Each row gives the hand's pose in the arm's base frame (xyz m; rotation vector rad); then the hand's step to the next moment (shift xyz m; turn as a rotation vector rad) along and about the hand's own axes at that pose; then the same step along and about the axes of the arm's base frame.
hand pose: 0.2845 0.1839 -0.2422 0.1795 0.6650 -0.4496
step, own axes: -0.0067 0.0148 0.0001 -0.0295 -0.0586 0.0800
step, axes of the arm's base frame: 0.0022 0.0154 0.0046 -0.0029 -0.0661 0.0796
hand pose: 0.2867 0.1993 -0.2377 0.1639 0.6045 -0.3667
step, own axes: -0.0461 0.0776 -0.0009 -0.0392 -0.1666 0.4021
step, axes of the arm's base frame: -0.0058 0.0851 0.0295 0.1171 -0.2454 0.3421
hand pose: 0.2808 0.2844 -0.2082 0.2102 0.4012 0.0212
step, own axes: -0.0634 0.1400 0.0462 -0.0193 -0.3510 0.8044
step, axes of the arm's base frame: -0.0374 0.1238 0.0950 0.2884 -0.5045 0.6580
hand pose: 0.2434 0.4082 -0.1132 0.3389 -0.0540 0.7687
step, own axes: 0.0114 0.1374 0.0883 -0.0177 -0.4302 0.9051
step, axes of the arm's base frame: -0.0799 0.0711 0.1239 0.3517 -0.5885 0.7311
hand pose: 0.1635 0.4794 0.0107 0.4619 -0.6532 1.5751
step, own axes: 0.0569 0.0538 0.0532 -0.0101 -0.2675 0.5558
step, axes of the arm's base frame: -0.0642 0.0069 0.0693 0.2192 -0.3607 0.4499
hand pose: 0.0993 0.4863 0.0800 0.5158 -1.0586 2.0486
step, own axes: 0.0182 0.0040 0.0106 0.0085 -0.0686 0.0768
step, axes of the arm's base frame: -0.0145 -0.0021 0.0157 0.0486 -0.0338 0.0847
